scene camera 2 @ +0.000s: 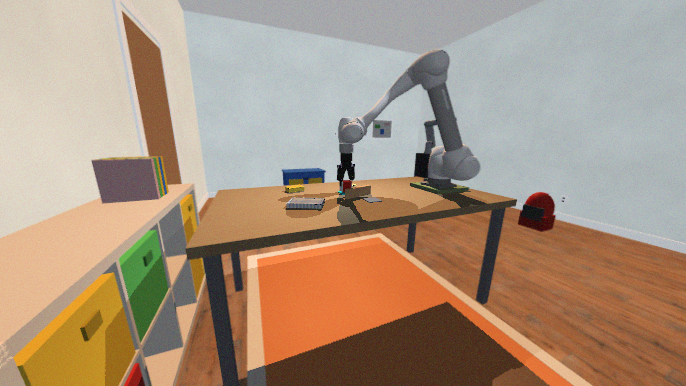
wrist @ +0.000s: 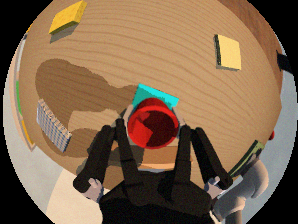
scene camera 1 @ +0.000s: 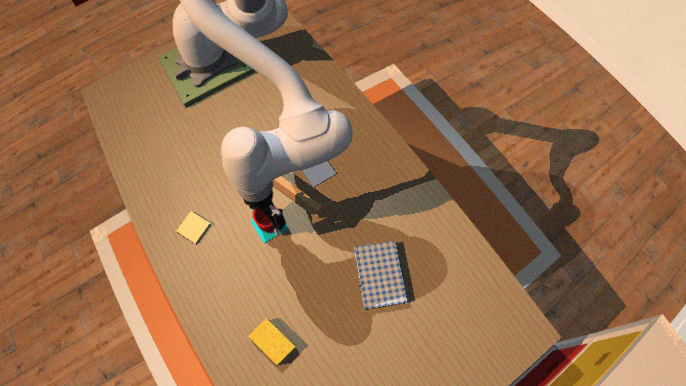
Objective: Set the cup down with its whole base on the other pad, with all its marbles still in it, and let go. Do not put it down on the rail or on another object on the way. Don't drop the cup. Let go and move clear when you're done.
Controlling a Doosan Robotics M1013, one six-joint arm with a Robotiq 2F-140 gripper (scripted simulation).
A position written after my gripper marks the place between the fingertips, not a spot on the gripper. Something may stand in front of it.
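Wrist view: a red cup (wrist: 155, 129), a wooden rail (wrist: 163, 158) and my gripper (wrist: 152, 112) are visible.
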